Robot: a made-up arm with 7 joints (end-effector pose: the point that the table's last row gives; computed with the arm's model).
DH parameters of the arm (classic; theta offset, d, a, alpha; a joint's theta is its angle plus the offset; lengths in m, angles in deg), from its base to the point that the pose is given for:
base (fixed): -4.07 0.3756 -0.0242 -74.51
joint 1: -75.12 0.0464 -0.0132 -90
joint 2: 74 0.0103 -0.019 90
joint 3: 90 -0.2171 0.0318 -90
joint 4: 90 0.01 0.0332 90
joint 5: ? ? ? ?
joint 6: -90 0.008 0.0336 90
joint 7: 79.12 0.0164 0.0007 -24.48
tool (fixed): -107.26 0.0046 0 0
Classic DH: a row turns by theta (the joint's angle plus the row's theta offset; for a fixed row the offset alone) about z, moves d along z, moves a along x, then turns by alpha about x.
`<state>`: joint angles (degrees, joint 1 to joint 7).
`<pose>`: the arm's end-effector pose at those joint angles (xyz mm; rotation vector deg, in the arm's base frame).
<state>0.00 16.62 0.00 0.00 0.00 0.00 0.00</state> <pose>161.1 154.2 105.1 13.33 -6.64 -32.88</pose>
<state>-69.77 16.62 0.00 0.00 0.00 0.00 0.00</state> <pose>326.0 45.4 454.6 25.82 -76.03 -39.62</pose>
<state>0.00 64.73 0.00 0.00 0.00 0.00 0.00</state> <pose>198.1 280.6 250.0 58.40 5.89 -46.32</pose>
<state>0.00 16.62 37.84 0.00 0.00 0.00 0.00</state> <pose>111.7 289.1 159.3 26.00 -9.95 2.95</pose>
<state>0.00 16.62 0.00 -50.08 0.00 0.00 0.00</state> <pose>143.9 107.3 271.5 22.40 -56.25 -39.10</pose>
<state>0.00 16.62 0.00 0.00 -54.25 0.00 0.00</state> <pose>158.5 164.5 95.2 -36.61 -19.07 -13.94</pose>
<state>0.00 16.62 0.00 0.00 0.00 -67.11 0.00</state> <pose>127.8 149.4 130.2 25.14 -73.32 -40.23</pose>
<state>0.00 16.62 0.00 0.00 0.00 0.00 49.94</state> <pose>160.8 152.6 104.7 29.71 -10.87 14.53</pose>
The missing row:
joint 5: 0 0.1724 0.0074 -90
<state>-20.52 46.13 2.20 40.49 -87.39 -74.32 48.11</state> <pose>164.5 328.7 188.6 -5.18 -70.40 80.56</pose>
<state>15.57 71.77 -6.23 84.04 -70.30 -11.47 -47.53</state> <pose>-71.4 464.8 299.2 5.14 30.18 3.85</pose>
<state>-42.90 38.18 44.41 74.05 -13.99 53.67 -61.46</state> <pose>206.7 326.0 120.2 -78.54 1.43 -20.89</pose>
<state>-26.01 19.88 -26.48 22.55 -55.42 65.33 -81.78</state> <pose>232.8 63.0 60.4 -114.19 32.37 -87.17</pose>
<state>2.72 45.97 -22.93 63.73 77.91 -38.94 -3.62</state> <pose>-24.7 308.4 66.8 43.00 66.24 -125.96</pose>
